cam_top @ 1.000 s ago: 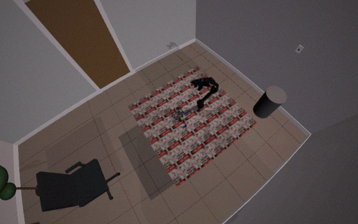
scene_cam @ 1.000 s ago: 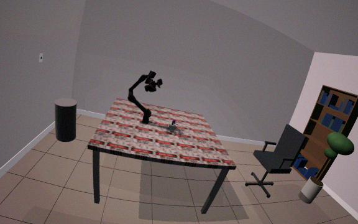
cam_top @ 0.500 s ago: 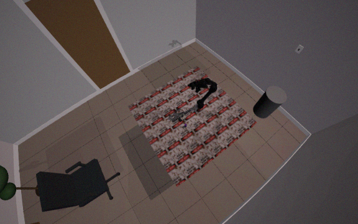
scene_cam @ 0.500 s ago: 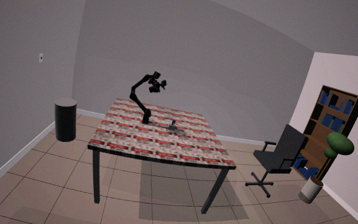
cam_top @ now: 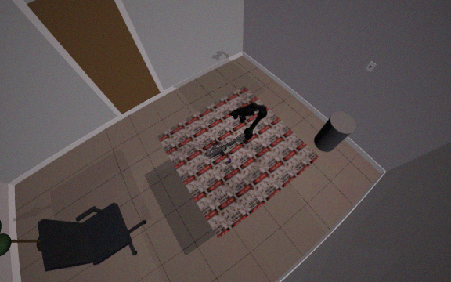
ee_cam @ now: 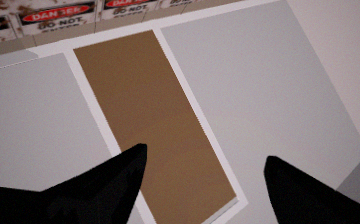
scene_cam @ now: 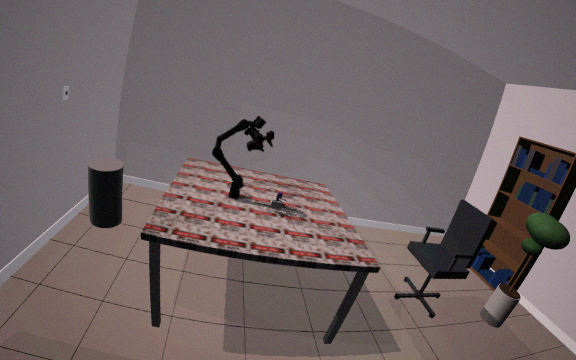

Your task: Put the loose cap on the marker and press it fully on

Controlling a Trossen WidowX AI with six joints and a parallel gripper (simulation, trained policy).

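Right now the purple cap is 38 cm below my gripper tip, 24 cm to the left of it and 20 cm ahead of it. Round my gripper tip: holder block (39 cm below, 16 cm ahead, 12 cm to the left).
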